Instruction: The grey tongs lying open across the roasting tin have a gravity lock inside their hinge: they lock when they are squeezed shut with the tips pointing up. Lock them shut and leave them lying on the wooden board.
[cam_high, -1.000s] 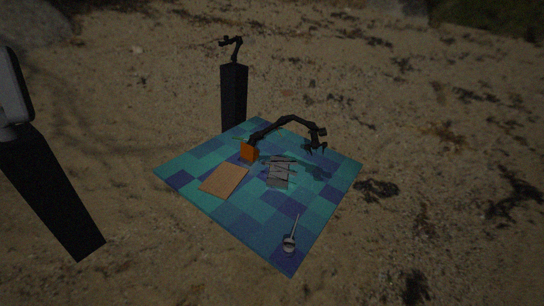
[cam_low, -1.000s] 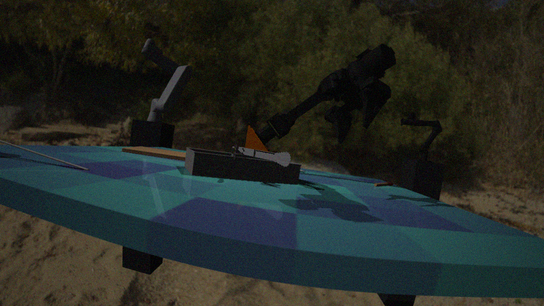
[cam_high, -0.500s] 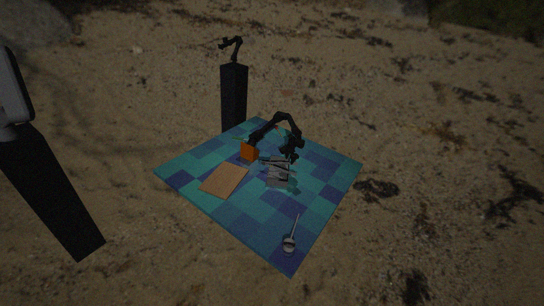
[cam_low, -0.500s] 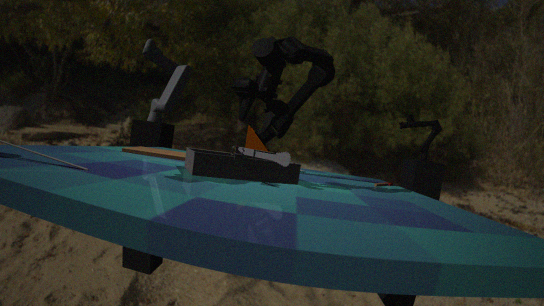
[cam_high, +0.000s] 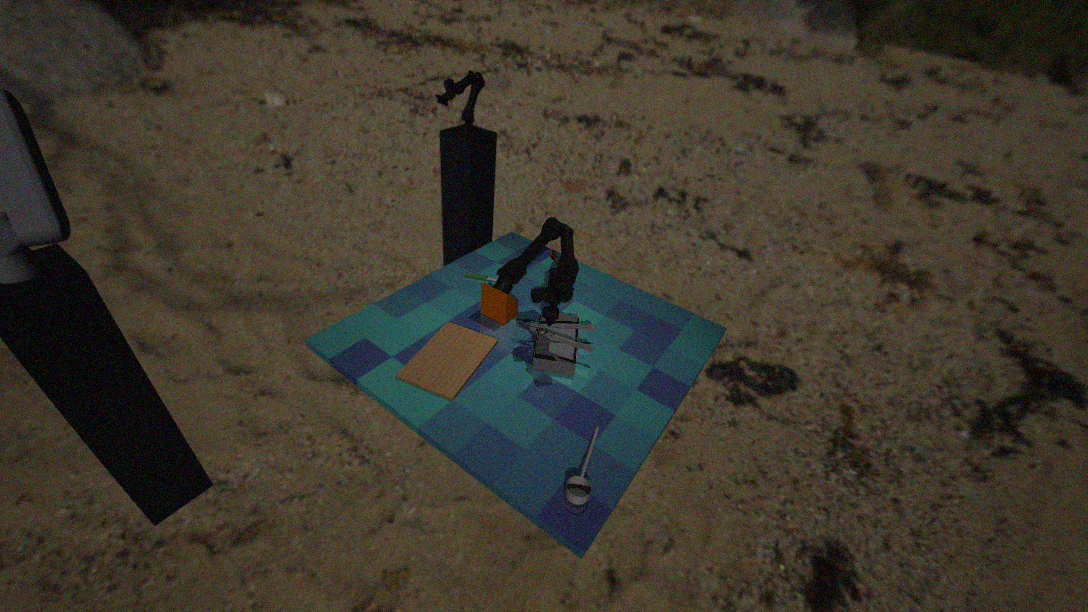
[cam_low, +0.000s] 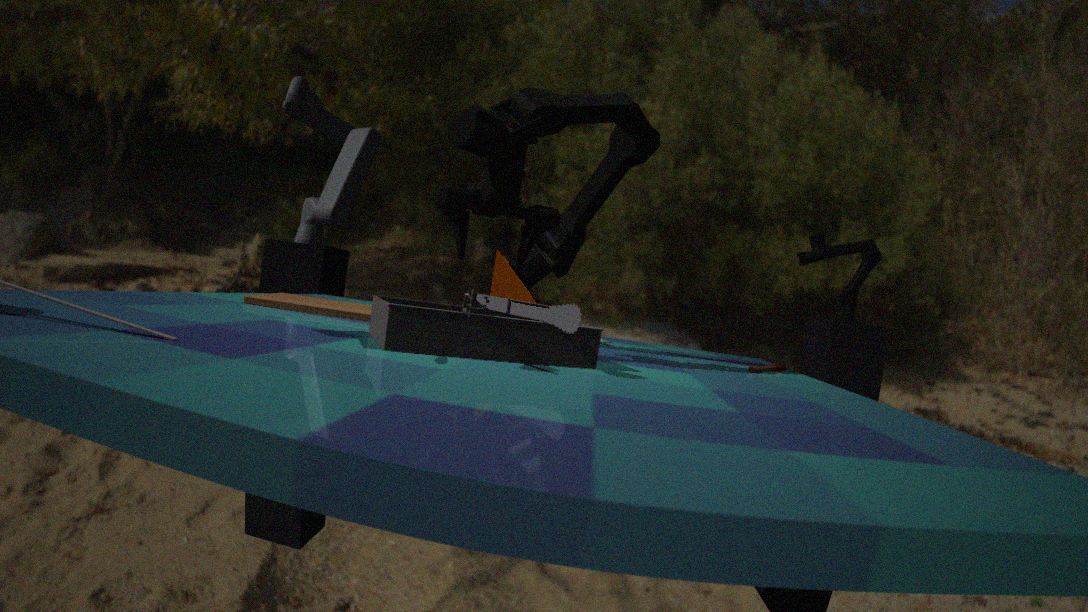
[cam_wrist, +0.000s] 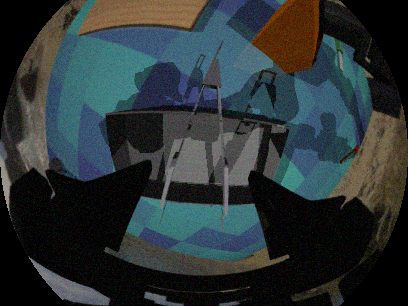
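My gripper tip is now 40 mm short of the grey roasting tin, 10 mm to the right of it and 100 mm above it. The rest, counted from my gripper tip: wooden board: 240 mm behind, 320 mm to the right, 120 mm below.
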